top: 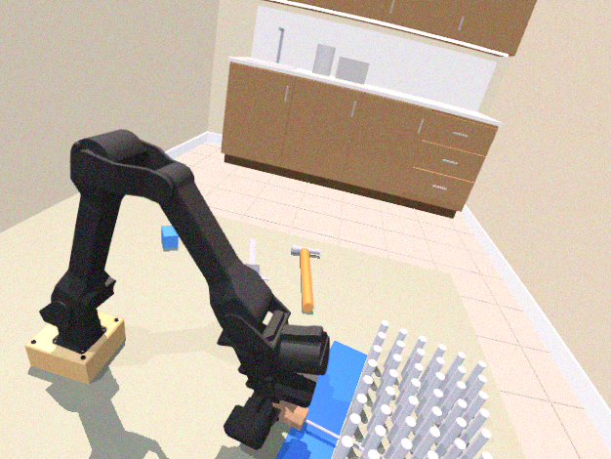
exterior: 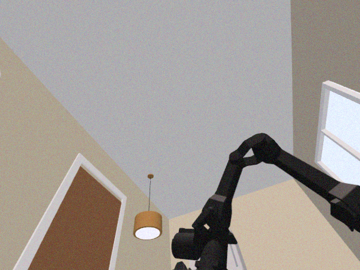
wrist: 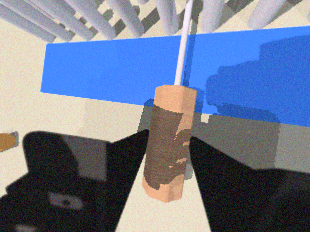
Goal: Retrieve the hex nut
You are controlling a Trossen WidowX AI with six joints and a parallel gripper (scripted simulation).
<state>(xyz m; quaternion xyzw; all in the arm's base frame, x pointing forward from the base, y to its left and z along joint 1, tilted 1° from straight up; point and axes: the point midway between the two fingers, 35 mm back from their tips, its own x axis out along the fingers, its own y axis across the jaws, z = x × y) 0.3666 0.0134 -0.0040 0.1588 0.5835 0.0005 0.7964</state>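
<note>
The blue taped strip lies 70 mm ahead of my gripper tip, 30 mm to the left of it and 20 mm below it. From my gripper tip the other things lie so: hex nut: 210 mm ahead, 40 mm to the right, 10 mm below; then wooden-handled hook tool: 100 mm ahead, 20 mm to the right; then small wrench: 410 mm behind, 490 mm to the left, 10 mm below.
</note>
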